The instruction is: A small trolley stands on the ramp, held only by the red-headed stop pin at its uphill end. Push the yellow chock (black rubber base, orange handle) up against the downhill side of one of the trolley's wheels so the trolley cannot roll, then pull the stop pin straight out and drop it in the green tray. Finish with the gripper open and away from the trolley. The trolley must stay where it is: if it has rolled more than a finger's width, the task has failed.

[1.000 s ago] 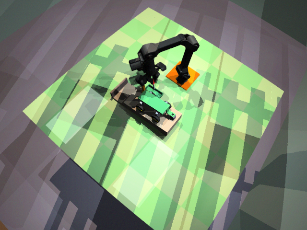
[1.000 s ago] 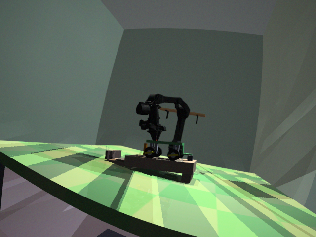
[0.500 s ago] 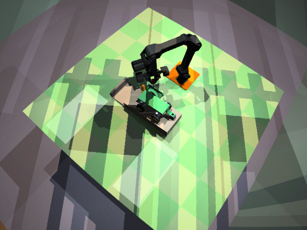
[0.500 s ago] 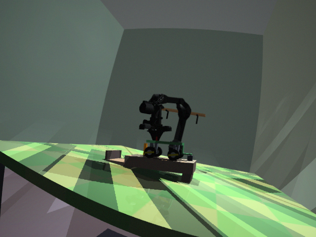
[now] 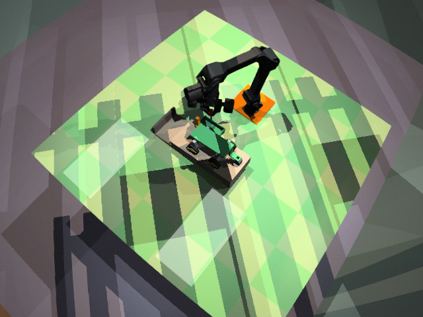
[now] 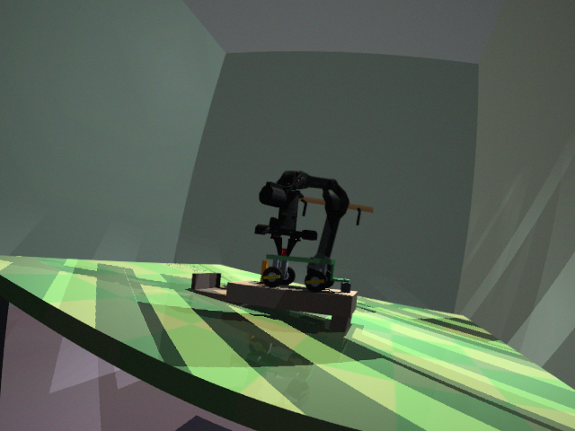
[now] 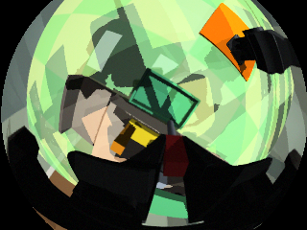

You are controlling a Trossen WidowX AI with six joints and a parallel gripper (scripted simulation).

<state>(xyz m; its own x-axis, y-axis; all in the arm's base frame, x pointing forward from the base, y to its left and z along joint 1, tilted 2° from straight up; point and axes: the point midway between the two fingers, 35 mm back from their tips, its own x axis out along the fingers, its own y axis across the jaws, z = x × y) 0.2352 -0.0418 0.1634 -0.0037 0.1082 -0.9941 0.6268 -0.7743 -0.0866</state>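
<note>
Now: the yellow chock 5 cm ahead of my gripper tip and 5 cm below it. Round my gripper tip: green-decked trolley: 9 cm ahead, 11 cm to the left, 2 cm below; then red-headed stop pin: right at my gripper tip; then ramp: 9 cm ahead, 10 cm to the left, 9 cm below.
</note>
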